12 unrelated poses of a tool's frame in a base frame.
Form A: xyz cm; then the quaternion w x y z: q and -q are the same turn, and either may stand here.
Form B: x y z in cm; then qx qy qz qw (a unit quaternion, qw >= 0). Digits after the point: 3 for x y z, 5 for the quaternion.
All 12 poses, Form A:
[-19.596, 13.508, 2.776, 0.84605, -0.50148, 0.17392, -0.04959]
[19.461, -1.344, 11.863, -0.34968, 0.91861, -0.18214, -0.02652]
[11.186, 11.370, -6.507, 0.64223, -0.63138, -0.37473, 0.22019]
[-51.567, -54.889, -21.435, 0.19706, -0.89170, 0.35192, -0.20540]
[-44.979, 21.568, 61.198, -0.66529, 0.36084, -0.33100, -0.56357]
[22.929, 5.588, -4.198, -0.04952, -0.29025, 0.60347, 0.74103]
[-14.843, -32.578, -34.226, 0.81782, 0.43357, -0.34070, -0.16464]
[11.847, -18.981, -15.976, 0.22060, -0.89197, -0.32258, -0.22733]
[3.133, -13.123, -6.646, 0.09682, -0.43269, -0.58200, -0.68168]
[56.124, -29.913, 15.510, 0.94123, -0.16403, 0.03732, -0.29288]
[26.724, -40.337, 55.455, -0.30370, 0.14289, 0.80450, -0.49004]
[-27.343, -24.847, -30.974, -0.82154, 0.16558, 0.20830, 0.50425]
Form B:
[-19.596, 13.508, 2.776, -0.50148, 0.17392, -0.04959, 0.84605]
[19.461, -1.344, 11.863, -0.91861, 0.18214, 0.02652, 0.34968]
[11.186, 11.370, -6.507, -0.63138, -0.37473, 0.22019, 0.64223]
[-51.567, -54.889, -21.435, -0.89170, 0.35192, -0.20540, 0.19706]
[-44.979, 21.568, 61.198, -0.36084, 0.33100, 0.56357, 0.66529]
[22.929, 5.588, -4.198, 0.29025, -0.60347, -0.74103, 0.04952]
[-14.843, -32.578, -34.226, 0.43357, -0.34070, -0.16464, 0.81782]
[11.847, -18.981, -15.976, -0.89197, -0.32258, -0.22733, 0.22060]
[3.133, -13.123, -6.646, -0.43269, -0.58200, -0.68168, 0.09682]
[56.124, -29.913, 15.510, -0.16403, 0.03732, -0.29288, 0.94123]
[26.724, -40.337, 55.455, -0.14289, -0.80450, 0.49004, 0.30370]
[-27.343, -24.847, -30.974, -0.16558, -0.20830, -0.50425, 0.82154]

